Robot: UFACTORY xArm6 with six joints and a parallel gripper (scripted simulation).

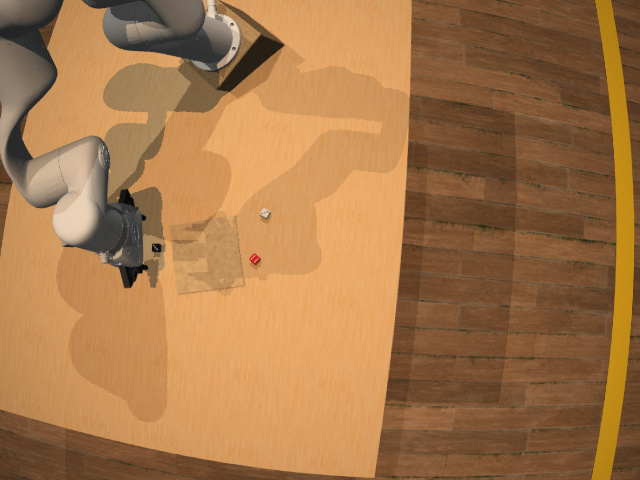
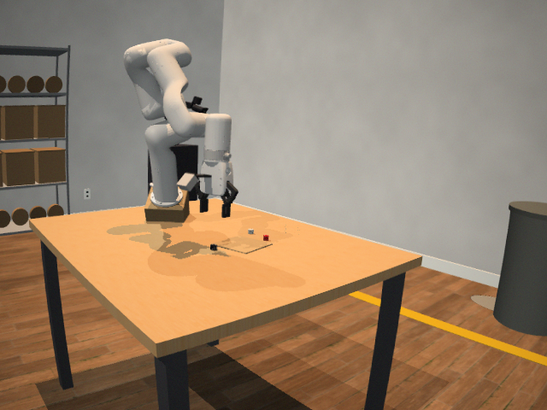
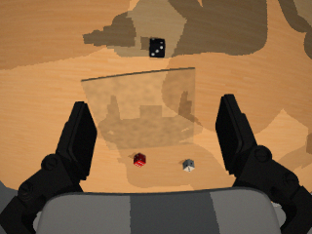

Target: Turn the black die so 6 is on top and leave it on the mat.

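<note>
The black die is 11 cm below my hand. Also, from my hand: tan mat: 2 cm ahead, 10 cm to the left, 12 cm below; then red die: 4 cm ahead, 20 cm to the left, 11 cm below; then white die: 5 cm behind, 23 cm to the left, 11 cm below.
</note>
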